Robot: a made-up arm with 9 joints. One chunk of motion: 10 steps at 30 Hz.
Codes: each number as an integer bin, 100 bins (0 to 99) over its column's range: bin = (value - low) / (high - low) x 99, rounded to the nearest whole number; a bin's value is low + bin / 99 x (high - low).
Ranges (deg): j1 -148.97..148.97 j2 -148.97..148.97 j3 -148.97..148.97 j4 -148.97..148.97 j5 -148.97..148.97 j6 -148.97..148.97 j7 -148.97..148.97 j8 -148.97..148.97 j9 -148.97..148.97
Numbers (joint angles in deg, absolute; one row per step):
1: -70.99 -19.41 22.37 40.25 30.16 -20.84 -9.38 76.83 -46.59
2: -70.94 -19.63 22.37 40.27 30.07 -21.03 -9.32 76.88 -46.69
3: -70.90 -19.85 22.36 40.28 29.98 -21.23 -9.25 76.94 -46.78
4: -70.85 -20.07 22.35 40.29 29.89 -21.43 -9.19 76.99 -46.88
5: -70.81 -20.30 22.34 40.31 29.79 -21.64 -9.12 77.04 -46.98
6: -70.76 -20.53 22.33 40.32 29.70 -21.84 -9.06 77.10 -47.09
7: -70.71 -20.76 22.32 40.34 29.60 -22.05 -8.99 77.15 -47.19
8: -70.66 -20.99 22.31 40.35 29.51 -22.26 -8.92 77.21 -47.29
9: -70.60 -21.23 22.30 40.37 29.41 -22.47 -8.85 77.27 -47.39
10: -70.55 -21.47 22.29 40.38 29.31 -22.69 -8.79 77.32 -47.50
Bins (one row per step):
1: 26 43 57 63 60 43 46 75 34
2: 26 43 57 63 59 43 46 75 34
3: 26 43 57 63 59 42 46 75 34
4: 26 43 57 63 59 42 46 75 34
5: 26 43 57 63 59 42 46 75 34
6: 26 43 57 63 59 42 46 75 34
7: 26 43 57 63 59 42 47 75 34
8: 26 43 57 63 59 42 47 75 34
9: 26 42 57 63 59 42 47 75 34
10: 26 42 57 63 59 42 47 75 34

